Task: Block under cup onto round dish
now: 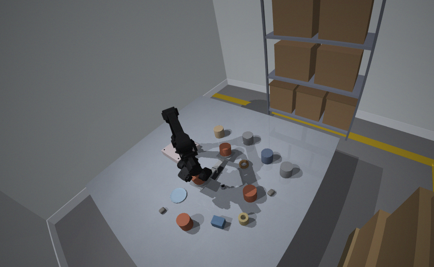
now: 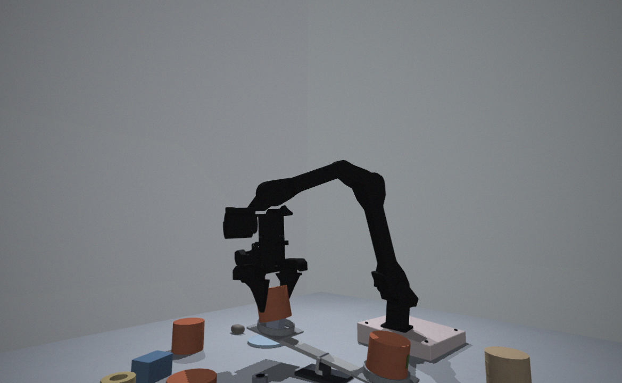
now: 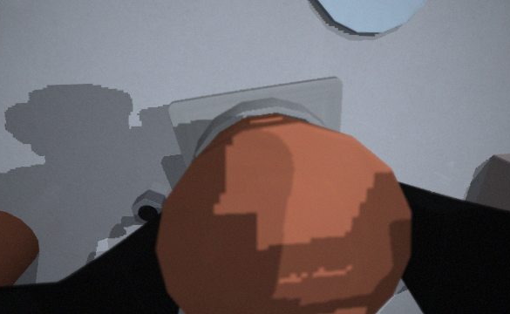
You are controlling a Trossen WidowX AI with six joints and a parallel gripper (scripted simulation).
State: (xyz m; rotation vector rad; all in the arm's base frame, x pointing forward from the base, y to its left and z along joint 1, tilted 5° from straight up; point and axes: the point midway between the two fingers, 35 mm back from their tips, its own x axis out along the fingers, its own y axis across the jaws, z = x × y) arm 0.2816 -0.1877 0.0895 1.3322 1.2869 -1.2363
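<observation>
Right now the grey block is 10 mm to the left of my gripper tip and 30 mm below it. The rest, counted from my gripper tip: small balance 10 mm ahead, 130 mm to the left, 90 mm below; then nut 110 mm ahead, 50 mm to the left, 100 mm below; then pale blue round dish 110 mm behind, 100 mm to the right, 110 mm below.
</observation>
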